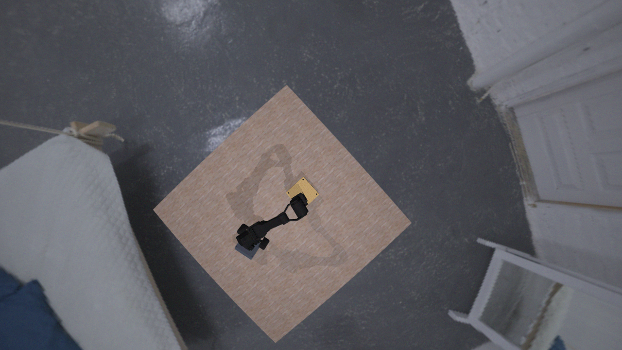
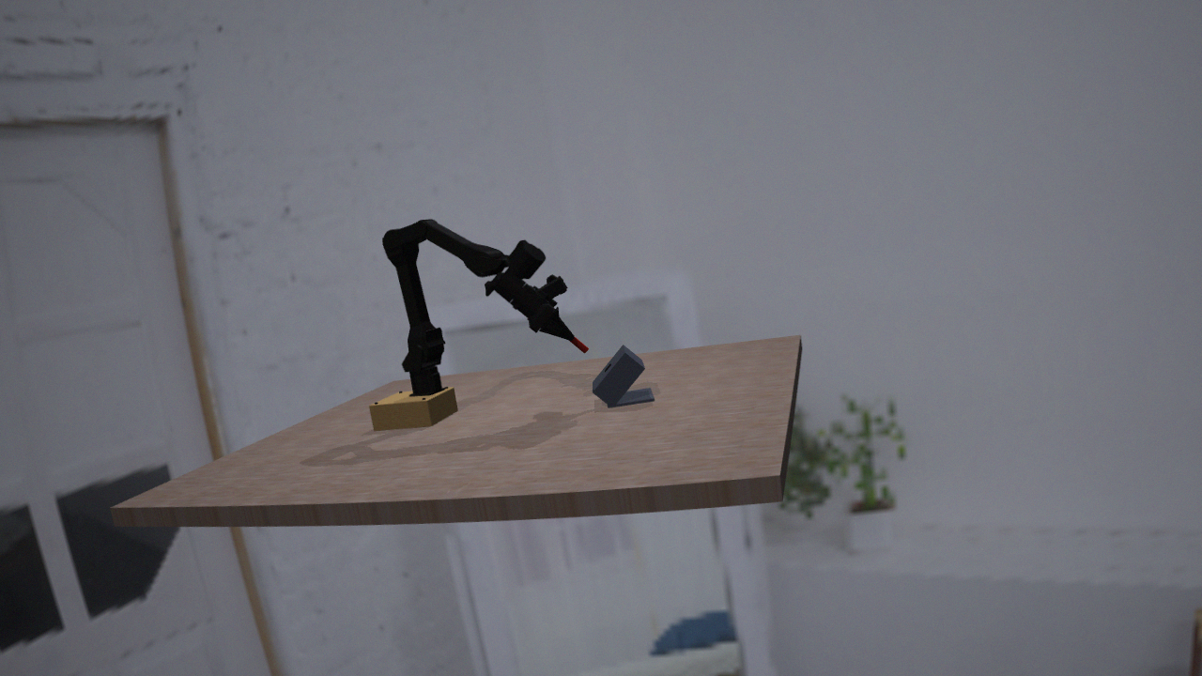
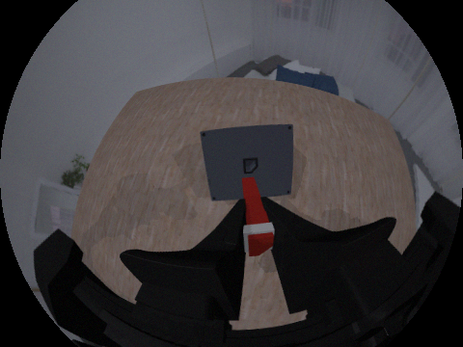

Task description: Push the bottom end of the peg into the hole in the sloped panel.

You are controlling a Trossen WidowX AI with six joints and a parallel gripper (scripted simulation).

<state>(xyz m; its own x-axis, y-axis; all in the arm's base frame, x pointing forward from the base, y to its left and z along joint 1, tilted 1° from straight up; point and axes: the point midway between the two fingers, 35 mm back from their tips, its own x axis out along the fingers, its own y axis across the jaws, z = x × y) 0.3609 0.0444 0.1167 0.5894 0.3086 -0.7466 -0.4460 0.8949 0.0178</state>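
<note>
Now: the grey sloped panel 80 mm ahead of my gripper tip, 30 mm to the left of it and 90 mm below it. From my gripper tip the other things lie so: red peg: 10 mm behind, 10 mm above.
</note>
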